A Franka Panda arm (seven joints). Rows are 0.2 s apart.
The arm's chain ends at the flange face. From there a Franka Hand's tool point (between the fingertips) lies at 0.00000 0.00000 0.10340 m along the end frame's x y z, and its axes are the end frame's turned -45 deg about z.
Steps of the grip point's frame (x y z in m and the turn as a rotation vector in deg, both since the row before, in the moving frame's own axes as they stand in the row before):
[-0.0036 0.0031 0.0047 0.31 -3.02 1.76]
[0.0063 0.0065 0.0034 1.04 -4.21 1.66]
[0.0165 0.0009 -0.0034 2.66 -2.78 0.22]
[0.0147 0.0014 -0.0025 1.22 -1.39 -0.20]
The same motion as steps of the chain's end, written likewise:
[0.0039 0.0013 0.0048 -1.92 -2.35 1.76]
[0.0158 -0.0038 0.0037 -2.24 -3.71 1.66]
[0.0192 -0.0112 -0.0032 -0.08 -3.85 0.22]
[0.0147 -0.0096 -0.0024 -0.12 -1.85 -0.20]

